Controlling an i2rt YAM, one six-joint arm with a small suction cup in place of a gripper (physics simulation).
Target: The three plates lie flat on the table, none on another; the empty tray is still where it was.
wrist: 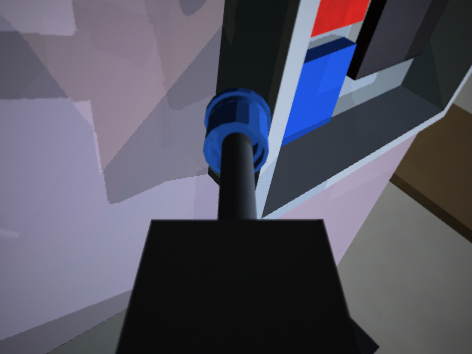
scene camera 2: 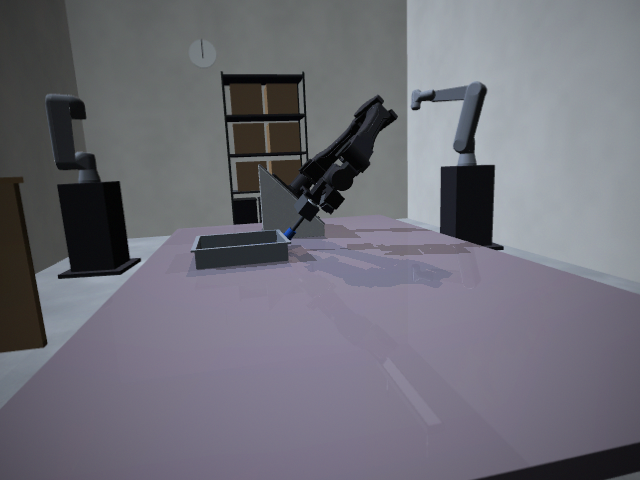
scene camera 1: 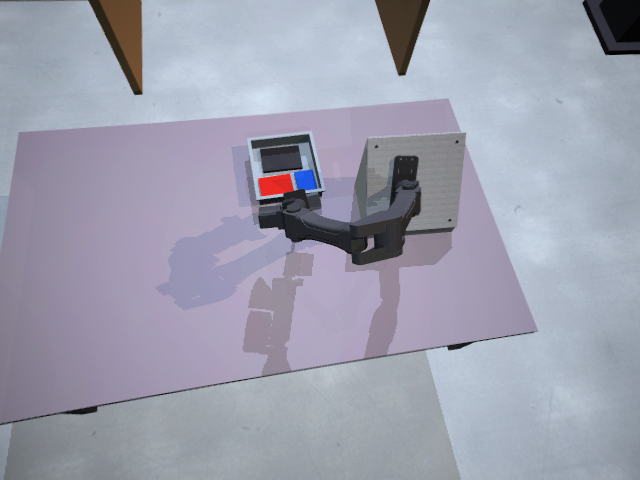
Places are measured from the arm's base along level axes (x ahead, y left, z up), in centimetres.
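Where they show: end effector, tool point: (wrist: 236, 118) (scene camera 2: 287, 237); arm's base, origin of the base link: (scene camera 2: 292, 194) (scene camera 1: 402, 188).
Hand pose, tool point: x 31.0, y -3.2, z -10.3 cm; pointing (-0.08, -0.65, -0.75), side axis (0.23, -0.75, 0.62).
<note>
Things, the pixels of their top centre, and the offset from my tool point. Level surfaces: height alone.
- red plate, middle of its top: (scene camera 1: 276, 185) dy -6.8, dx +7.7, dz -2.5 cm
- smaller blue plate, middle of its top: (wrist: 294, 107) (scene camera 1: 306, 182) dy -7.8, dx -2.6, dz -2.5 cm
- dark plate, middle of its top: (scene camera 1: 281, 158) dy -17.9, dx +5.8, dz -2.6 cm
- grey tray, middle of its top: (wrist: 438, 20) (scene camera 2: 240, 238) (scene camera 1: 285, 163) dy -12.9, dx +4.4, dz +1.1 cm
- pink table, its level: dz -3.9 cm
A red plate (scene camera 1: 275, 184) (wrist: 342, 15), a smaller blue plate (scene camera 1: 306, 180) (wrist: 320, 95) and a dark plate (scene camera 1: 280, 158) (wrist: 395, 35) lie side by side in the grey tray (scene camera 1: 252, 166) (scene camera 2: 241, 257) (wrist: 289, 75). Red and blue are along the side nearer the arm, dark behind them. The plates do not show in scene camera 2, behind the tray wall. My gripper, a blue suction cup (scene camera 2: 290, 233) (wrist: 236, 115), holds nothing. It is tilted, close beside the tray rim near the blue plate; whether it touches the rim cannot be told. The arm hides the cup in scene camera 1.
The arm is mounted on a sloped grey wedge (scene camera 1: 439, 180) (scene camera 2: 273, 206) to the right of the tray on the pink table (scene camera 1: 103, 206) (scene camera 2: 258, 361). Brown panels (scene camera 1: 126, 46) (scene camera 1: 402, 36) stand beyond the table. Other arms and a shelf rack (scene camera 2: 264, 117) stand in the background.
</note>
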